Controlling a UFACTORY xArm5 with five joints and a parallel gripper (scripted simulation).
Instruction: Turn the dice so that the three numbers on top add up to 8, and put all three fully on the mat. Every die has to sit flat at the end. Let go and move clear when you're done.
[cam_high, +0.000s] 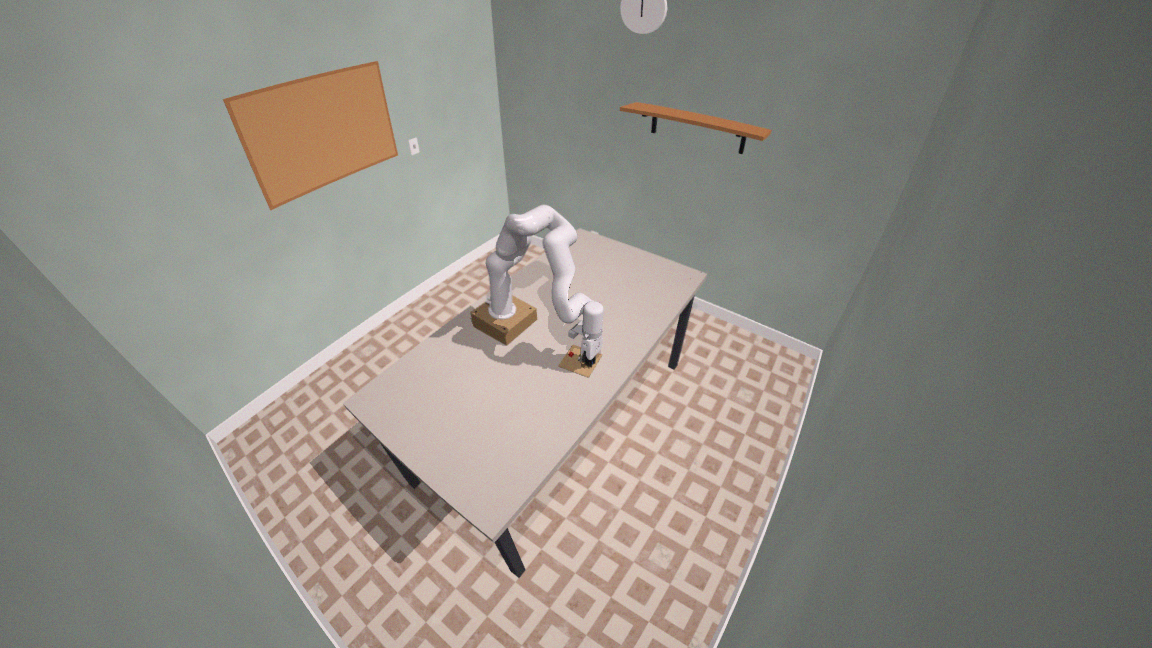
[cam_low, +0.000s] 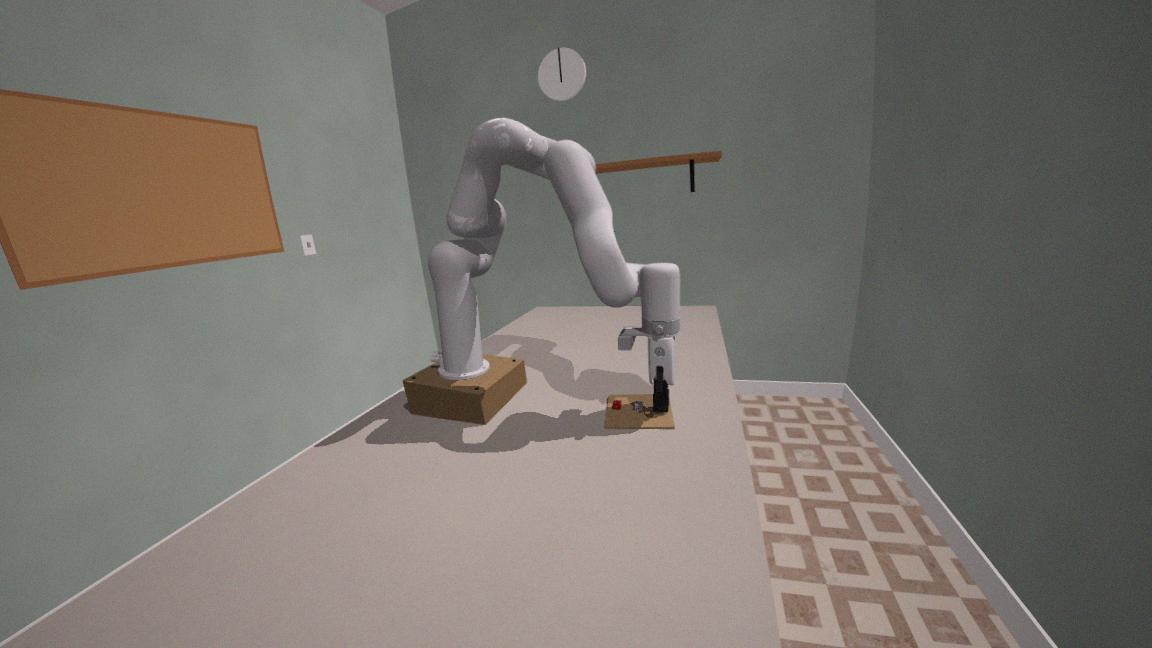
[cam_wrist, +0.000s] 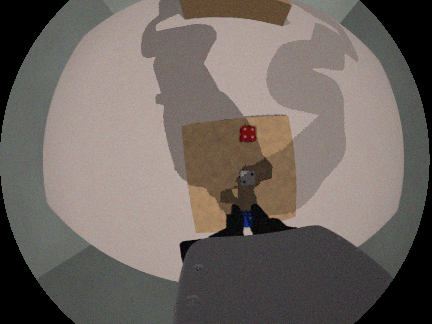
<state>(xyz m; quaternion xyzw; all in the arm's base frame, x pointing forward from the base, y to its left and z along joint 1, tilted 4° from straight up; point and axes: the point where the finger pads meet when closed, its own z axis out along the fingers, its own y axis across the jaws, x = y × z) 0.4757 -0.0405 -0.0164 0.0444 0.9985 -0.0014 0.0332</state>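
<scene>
My gripper is now 10 mm above the blue die. The rest, counted from my hand: tan mat: 50 mm behind, 30 mm below; then white die: 50 mm behind, 20 mm below; then red die: 100 mm behind, 20 mm below, 10 mm to the left.
</scene>
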